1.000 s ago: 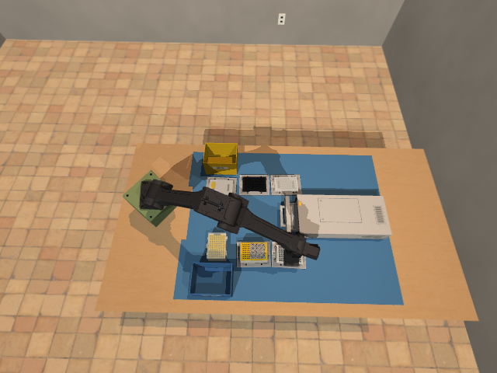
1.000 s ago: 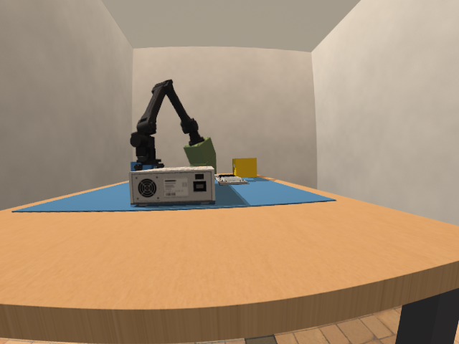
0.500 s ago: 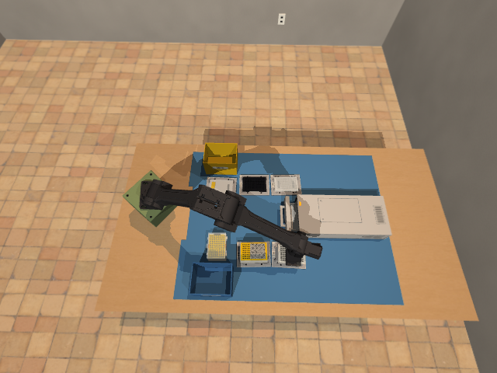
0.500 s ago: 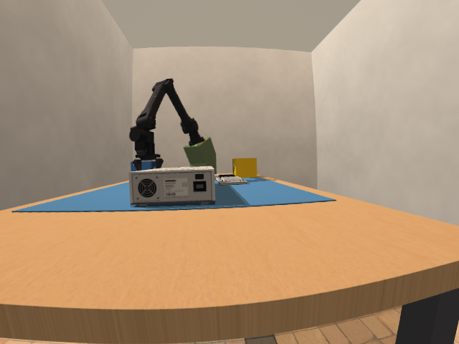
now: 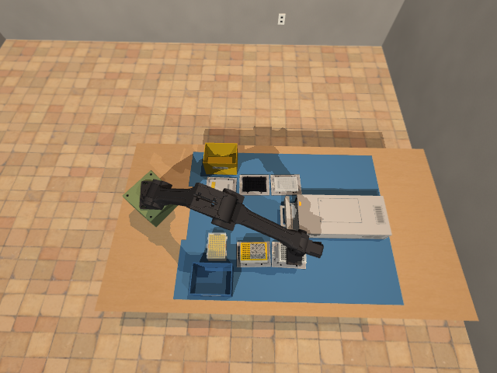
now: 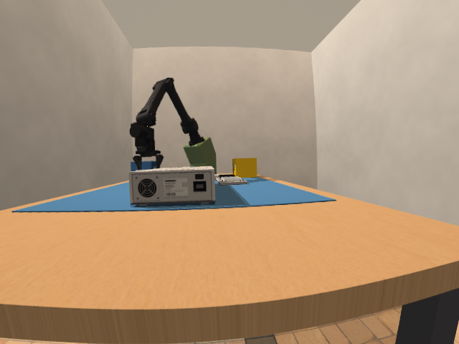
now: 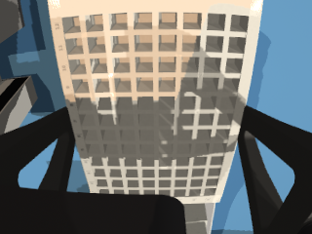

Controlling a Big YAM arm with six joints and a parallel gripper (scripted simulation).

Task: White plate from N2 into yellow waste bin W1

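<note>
My hand is 130 mm past the black plate, 400 mm to the right of it and 50 mm above it. From my hand the other things lie so: white plate right at my hand; then blue bin 370 mm behind, 80 mm to the right, 30 mm below; then instrument box 200 mm ahead, 170 mm to the left, 30 mm below.
</note>
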